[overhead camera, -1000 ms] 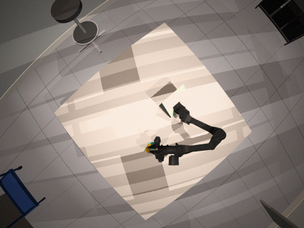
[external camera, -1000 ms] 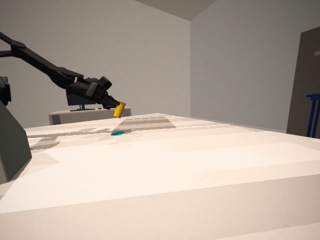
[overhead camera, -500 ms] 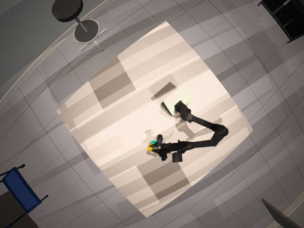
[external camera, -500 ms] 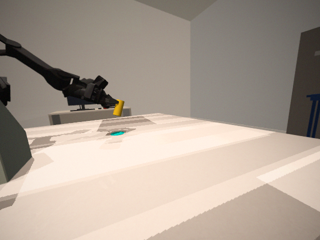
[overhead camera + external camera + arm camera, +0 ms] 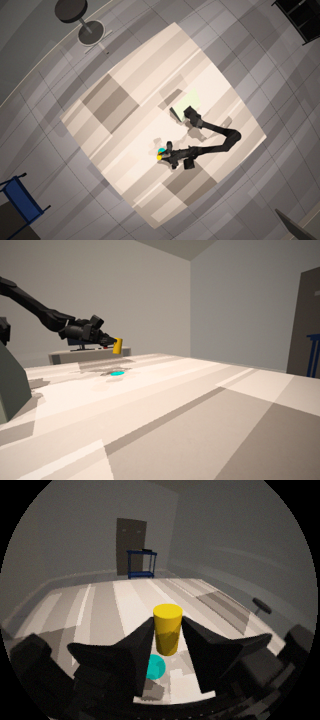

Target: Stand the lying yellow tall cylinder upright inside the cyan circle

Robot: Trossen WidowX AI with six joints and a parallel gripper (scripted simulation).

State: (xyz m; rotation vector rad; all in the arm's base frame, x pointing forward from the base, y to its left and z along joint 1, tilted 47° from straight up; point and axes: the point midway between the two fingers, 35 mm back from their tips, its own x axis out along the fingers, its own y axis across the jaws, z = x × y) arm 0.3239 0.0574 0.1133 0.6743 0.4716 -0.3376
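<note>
My gripper tip is now 140 mm above the cyan circle, 10 mm to the right of it and 10 mm past it. Round my gripper tip: yellow tall cylinder: 20 mm below.
</note>
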